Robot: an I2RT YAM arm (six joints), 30 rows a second.
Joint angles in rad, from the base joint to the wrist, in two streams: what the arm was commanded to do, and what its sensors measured. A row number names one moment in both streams.
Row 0, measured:
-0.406, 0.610, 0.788, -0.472, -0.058, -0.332
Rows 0 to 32, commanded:
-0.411, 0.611, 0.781, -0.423, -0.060, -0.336
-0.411, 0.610, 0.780, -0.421, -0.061, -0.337
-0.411, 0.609, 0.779, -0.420, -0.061, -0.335
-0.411, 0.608, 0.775, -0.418, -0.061, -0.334
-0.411, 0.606, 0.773, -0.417, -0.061, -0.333
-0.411, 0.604, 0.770, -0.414, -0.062, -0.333
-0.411, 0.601, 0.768, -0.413, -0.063, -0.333
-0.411, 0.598, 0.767, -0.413, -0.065, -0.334
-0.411, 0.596, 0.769, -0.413, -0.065, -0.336
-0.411, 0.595, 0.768, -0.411, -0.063, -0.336
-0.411, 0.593, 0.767, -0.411, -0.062, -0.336
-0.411, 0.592, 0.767, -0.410, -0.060, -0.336
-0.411, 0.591, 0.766, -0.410, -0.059, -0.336
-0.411, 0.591, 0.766, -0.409, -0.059, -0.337
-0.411, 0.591, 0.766, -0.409, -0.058, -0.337
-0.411, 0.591, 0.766, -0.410, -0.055, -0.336
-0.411, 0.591, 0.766, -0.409, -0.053, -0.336
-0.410, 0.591, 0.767, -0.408, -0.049, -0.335
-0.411, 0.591, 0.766, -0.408, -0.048, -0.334
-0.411, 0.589, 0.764, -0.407, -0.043, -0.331
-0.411, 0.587, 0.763, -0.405, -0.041, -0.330
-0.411, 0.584, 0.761, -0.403, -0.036, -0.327
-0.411, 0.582, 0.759, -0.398, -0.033, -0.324
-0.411, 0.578, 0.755, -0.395, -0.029, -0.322
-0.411, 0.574, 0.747, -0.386, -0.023, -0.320
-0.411, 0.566, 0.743, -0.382, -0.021, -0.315
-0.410, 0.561, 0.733, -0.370, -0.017, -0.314
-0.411, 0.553, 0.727, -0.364, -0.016, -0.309
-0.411, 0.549, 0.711, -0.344, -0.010, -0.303
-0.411, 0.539, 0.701, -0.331, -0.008, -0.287
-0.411, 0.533, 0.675, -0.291, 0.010, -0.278
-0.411, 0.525, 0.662, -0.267, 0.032, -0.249
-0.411, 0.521, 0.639, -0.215, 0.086, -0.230
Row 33, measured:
-0.406, 0.542, 0.690, -0.369, -0.015, -0.310
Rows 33 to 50, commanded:
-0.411, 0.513, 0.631, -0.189, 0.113, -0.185
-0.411, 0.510, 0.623, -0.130, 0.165, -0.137
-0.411, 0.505, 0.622, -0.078, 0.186, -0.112
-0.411, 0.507, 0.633, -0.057, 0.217, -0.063
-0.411, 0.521, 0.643, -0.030, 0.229, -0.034
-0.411, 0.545, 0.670, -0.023, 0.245, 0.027
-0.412, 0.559, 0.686, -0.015, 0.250, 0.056
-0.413, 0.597, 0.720, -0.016, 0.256, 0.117
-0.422, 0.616, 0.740, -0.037, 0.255, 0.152
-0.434, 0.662, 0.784, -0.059, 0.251, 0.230
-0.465, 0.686, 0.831, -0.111, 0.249, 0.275
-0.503, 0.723, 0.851, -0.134, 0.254, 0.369
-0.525, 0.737, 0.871, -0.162, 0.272, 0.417
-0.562, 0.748, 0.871, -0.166, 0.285, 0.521
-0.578, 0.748, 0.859, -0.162, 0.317, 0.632
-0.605, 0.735, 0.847, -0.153, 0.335, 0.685
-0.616, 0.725, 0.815, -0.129, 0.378, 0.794
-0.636, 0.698, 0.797, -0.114, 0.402, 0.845
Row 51, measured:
-0.581, 0.746, 0.839, -0.136, 0.271, 0.447
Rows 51 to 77, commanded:
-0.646, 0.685, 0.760, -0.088, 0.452, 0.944
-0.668, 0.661, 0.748, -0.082, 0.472, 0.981
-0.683, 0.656, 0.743, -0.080, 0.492, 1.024
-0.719, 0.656, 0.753, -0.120, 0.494, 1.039
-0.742, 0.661, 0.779, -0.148, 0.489, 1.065
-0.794, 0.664, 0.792, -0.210, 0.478, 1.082
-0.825, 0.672, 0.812, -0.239, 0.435, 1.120
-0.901, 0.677, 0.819, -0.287, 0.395, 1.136
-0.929, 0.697, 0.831, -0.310, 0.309, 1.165
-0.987, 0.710, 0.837, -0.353, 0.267, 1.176
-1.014, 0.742, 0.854, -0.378, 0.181, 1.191
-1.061, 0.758, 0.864, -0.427, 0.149, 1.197
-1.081, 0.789, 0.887, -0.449, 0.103, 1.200
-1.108, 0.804, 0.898, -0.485, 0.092, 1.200
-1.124, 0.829, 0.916, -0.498, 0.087, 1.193
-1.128, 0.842, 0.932, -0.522, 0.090, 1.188
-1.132, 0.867, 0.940, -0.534, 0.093, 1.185
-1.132, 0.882, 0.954, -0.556, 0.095, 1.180
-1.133, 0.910, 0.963, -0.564, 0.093, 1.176
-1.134, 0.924, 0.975, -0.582, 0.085, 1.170
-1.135, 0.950, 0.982, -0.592, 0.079, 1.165
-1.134, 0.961, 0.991, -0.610, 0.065, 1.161
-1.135, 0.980, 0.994, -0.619, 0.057, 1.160
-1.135, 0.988, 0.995, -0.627, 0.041, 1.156
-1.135, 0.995, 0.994, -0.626, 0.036, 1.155
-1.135, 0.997, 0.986, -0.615, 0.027, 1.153
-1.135, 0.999, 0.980, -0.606, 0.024, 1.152
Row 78, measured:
-1.131, 0.992, 0.953, -0.580, 0.068, 1.150
